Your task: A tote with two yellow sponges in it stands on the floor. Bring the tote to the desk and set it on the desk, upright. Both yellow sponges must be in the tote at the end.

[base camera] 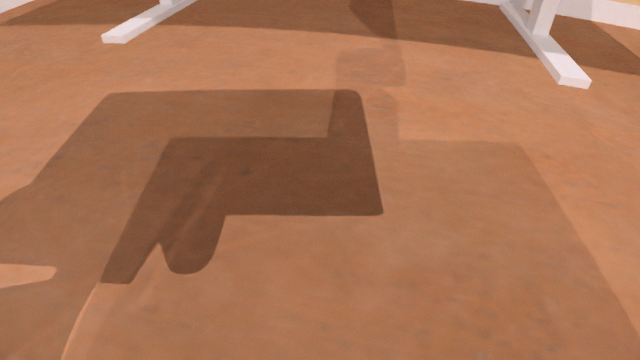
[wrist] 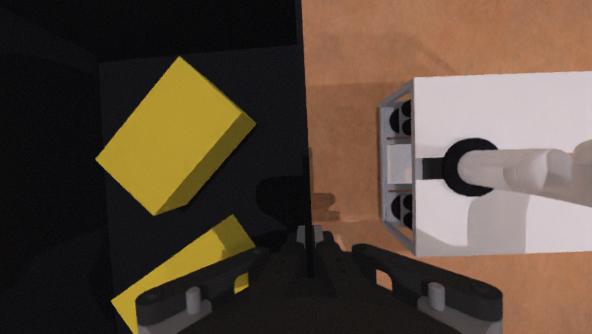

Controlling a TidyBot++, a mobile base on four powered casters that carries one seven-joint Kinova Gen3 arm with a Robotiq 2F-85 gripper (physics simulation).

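Pixels of known places: arm's base, origin of its link: (wrist: 474, 167).
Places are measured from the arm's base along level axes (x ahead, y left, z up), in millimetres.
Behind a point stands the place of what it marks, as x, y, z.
The black tote (wrist: 200, 30) @[535, -154, 429] fills the left of the wrist view, upright, with its open top facing the camera. One yellow sponge (wrist: 170, 135) @[550, -67, 454] lies tilted to the view on the tote's floor. The second yellow sponge (wrist: 180, 262) @[547, 26, 456] lies inside below it, partly hidden by a finger. My gripper (wrist: 310, 238) @[452, 12, 448] is shut on the tote's near side wall, which runs as a thin dark line between the fingertips. The tote is held off the floor, higher than my base's top. The desk shows in the base view by its white feet; its top is not in view.
The desk's left foot (base camera: 150, 22) @[1219, 532, -380] and right foot (base camera: 555, 55) stand on the brown floor at the top of the base view. Dark shadows of the arm and tote lie on the floor before them. My white mobile base (wrist: 525, 110) @[-150, -150, -14] is right of the tote in the wrist view.
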